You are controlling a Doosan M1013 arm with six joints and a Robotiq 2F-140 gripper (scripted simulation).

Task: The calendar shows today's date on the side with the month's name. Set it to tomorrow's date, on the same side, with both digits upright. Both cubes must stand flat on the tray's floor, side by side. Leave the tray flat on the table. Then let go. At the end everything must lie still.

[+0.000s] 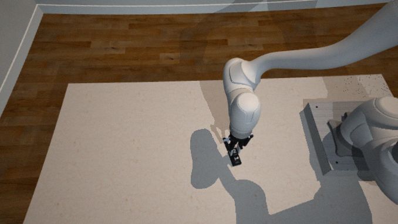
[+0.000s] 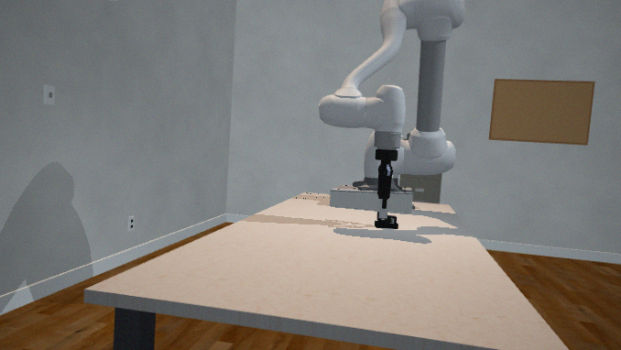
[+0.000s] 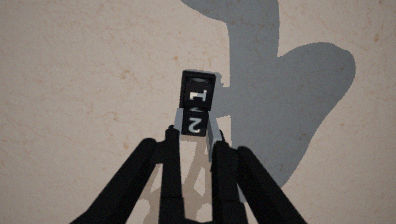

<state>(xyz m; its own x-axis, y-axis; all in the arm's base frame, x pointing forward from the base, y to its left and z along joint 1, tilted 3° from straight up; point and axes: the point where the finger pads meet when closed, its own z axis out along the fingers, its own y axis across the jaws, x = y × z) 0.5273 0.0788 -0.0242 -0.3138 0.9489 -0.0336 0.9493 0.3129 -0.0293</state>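
My gripper is now 6 cm above the black tray, 2 cm to the right of it and 1 cm past it. Also, from my hand: black cube (3 cm below).
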